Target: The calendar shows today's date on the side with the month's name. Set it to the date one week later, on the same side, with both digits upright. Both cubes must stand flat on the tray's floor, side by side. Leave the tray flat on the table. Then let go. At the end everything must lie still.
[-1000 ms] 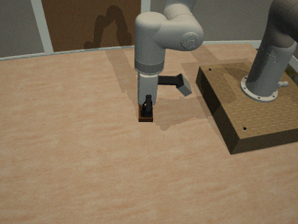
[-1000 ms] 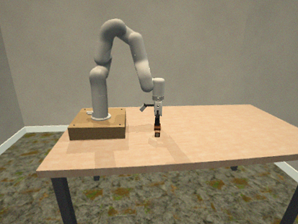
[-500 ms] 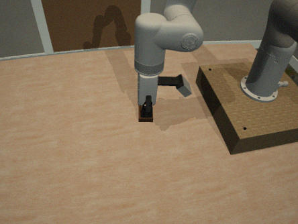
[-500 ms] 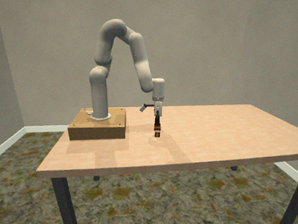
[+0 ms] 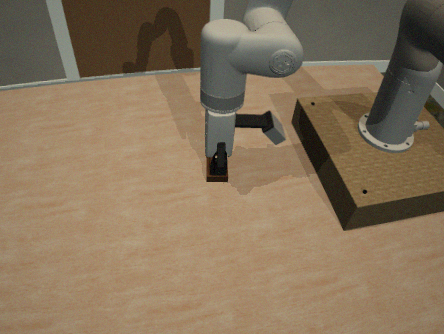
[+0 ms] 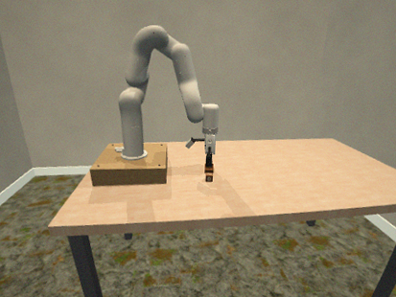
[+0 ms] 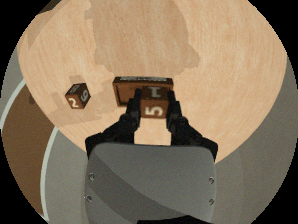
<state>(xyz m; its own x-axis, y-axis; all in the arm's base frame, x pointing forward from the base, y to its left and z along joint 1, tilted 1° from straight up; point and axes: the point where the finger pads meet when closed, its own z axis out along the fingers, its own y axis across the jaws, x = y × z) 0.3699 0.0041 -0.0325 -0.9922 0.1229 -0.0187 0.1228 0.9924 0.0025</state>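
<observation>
Now: hand 3 cm above the brown tray and 2 cm to the left of it. From my hand the other things lie so: cube 12 cm to the right, 2 cm below, 1 cm behind.
</observation>
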